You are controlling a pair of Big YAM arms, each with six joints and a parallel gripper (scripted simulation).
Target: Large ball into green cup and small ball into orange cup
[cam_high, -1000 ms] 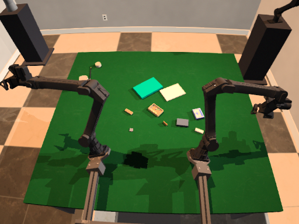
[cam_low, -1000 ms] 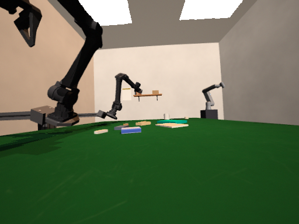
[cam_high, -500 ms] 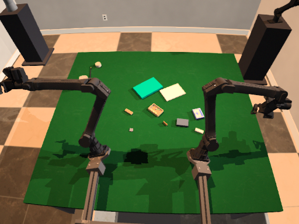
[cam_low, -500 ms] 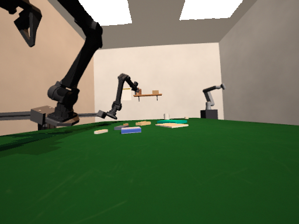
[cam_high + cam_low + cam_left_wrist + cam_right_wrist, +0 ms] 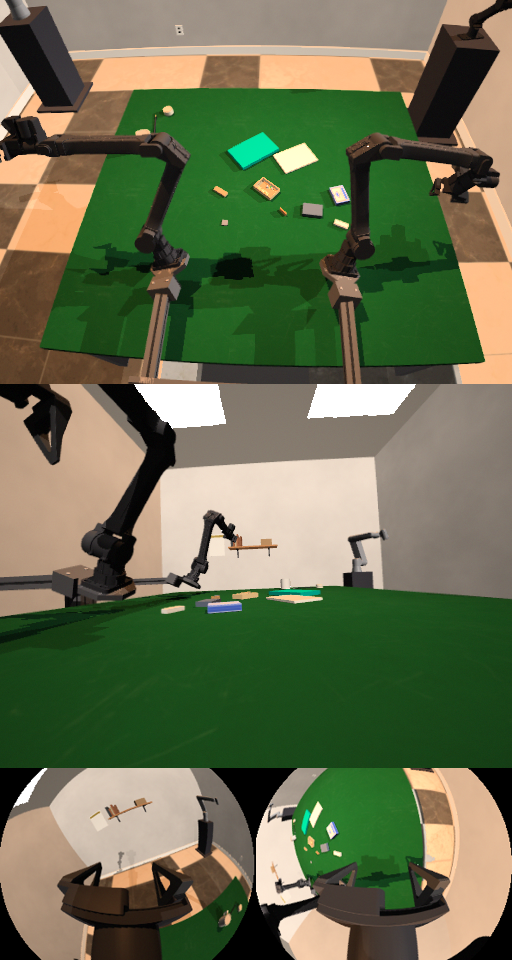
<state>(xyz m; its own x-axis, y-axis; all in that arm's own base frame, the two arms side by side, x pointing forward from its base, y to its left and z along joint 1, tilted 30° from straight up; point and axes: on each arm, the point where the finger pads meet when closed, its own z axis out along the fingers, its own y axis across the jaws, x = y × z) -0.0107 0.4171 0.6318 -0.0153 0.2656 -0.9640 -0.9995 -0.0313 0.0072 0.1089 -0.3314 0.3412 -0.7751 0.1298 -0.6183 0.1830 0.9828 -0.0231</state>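
Now: the covered wooden puzzle 190 mm ahead of my right hand, 690 mm to the left of it and 240 mm below it. From my right hand the other things lie so: white cylinder: 460 mm ahead, 1350 mm to the left, 200 mm below; cream board: 390 mm ahead, 550 mm to the left, 240 mm below; teal board: 430 mm ahead, 770 mm to the left, 240 mm below.
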